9 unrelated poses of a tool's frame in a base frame.
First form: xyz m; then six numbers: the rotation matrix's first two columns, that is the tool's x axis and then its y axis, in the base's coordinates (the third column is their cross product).
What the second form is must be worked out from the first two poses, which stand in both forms.
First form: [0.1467 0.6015 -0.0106 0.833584 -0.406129 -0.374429 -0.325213 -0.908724 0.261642]
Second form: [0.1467 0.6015 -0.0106 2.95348 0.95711 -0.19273 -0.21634]
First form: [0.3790 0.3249 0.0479 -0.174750 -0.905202 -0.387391 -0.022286 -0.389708 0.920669]
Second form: [0.3790 0.3249 0.0479 2.43144 0.57608 -0.45784 -0.67714]
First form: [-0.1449 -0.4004 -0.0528 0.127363 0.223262 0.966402 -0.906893 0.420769 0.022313]
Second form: [-0.1449 -0.4004 -0.0528 1.66885 0.45296 -0.68733 0.56781]
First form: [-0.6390 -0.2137 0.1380 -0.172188 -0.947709 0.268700 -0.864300 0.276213 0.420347]
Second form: [-0.6390 -0.2137 0.1380 2.64945 0.61395 -0.78440 -0.08826]
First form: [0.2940 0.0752 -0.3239 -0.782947 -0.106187 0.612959 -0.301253 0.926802 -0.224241]
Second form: [0.2940 0.0752 -0.3239 2.50966 0.11510 -0.97954 0.16511]
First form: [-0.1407 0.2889 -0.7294 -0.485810 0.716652 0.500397 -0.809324 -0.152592 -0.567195]
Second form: [-0.1407 0.2889 -0.7294 2.08534 0.06510 -0.47703 0.87647]
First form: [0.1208 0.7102 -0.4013 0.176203 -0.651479 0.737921 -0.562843 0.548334 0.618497]
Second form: [0.1208 0.7102 -0.4013 1.84706 0.59393 -0.80320 -0.04606]
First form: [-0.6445 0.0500 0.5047 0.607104 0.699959 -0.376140 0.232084 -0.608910 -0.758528]
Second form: [-0.6445 0.0500 0.5047 2.44489 -0.88184 -0.29908 0.36456]
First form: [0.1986 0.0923 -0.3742 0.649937 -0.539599 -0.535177 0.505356 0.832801 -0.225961]
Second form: [0.1986 0.0923 -0.3742 0.86538 -0.06723 0.72425 -0.68626]
